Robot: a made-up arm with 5 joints.
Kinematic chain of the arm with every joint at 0, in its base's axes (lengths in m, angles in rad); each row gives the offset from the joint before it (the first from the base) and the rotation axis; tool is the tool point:
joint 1: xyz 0 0 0.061 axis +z
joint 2: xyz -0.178 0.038 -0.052 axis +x
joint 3: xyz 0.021 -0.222 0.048 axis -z
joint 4: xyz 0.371 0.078 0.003 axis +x
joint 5: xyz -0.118 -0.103 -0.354 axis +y
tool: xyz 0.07 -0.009 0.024
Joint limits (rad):
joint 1: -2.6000..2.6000
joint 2: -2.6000..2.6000
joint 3: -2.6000..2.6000
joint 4: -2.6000..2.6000
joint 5: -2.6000..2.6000
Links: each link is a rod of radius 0.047 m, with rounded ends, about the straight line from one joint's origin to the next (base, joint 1, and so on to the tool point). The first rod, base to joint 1, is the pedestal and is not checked.
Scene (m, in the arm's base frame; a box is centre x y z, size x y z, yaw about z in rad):
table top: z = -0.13
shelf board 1: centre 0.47 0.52 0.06 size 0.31 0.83 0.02 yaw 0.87
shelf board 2: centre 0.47 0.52 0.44 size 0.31 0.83 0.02 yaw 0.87
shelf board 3: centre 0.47 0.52 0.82 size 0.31 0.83 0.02 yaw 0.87
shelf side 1: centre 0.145 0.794 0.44 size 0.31 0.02 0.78 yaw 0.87
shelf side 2: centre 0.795 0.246 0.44 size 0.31 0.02 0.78 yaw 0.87
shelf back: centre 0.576 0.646 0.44 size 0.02 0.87 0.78 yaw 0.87
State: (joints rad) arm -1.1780 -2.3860 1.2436 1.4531 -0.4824
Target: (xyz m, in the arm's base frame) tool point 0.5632 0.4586 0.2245
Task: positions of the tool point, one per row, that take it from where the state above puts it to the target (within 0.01 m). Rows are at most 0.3 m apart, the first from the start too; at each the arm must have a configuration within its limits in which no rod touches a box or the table.
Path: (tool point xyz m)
1: 0.4986 -0.0163 0.3460
2: 0.5838 0.2062 0.3080
3: 0.5632 0.4586 0.2245

